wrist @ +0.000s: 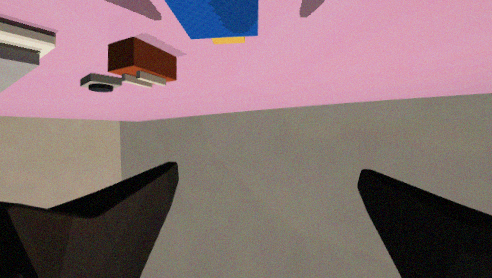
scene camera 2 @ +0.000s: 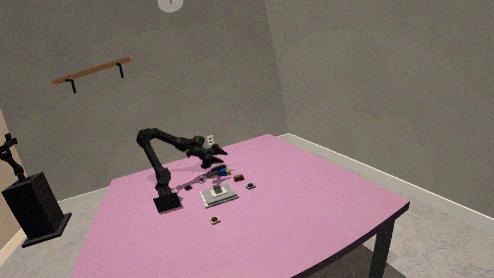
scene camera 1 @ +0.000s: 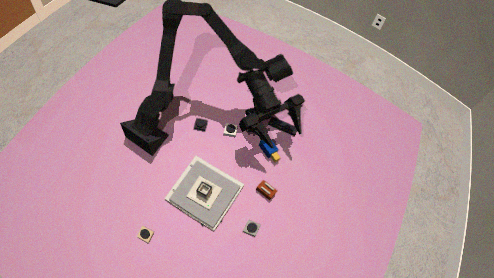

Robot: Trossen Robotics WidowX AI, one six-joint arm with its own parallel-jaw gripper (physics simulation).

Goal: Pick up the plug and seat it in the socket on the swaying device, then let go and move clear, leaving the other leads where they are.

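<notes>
The plug, a blue body (scene camera 1: 265,149) (scene camera 2: 222,172) (wrist: 220,17) with a yellow tip (scene camera 1: 275,156) (wrist: 229,40), lies on the pink table. The device is a grey plate (scene camera 1: 223,192) (scene camera 2: 228,196) (wrist: 14,67) on a white base; its square, open-topped socket (scene camera 1: 203,195) (scene camera 2: 217,190) stands on a cream pad in the middle. My gripper (scene camera 1: 285,139) (scene camera 2: 225,158) (wrist: 270,175) is open and empty. It hangs above the table beside and over the plug, tilted well away from straight down. One finger overlaps the blue body in the first scene view. Most of the plug is cut off at the wrist view's top edge.
A red-orange lead end (scene camera 1: 266,190) (scene camera 2: 239,177) (wrist: 150,57) with two pale prongs lies between plug and grey pad (scene camera 1: 251,228) (scene camera 2: 250,186) (wrist: 101,82). A black bar (scene camera 1: 283,126) lies behind the gripper. Black (scene camera 1: 200,124), white (scene camera 1: 230,129) and tan pads (scene camera 1: 145,234) lie around the device.
</notes>
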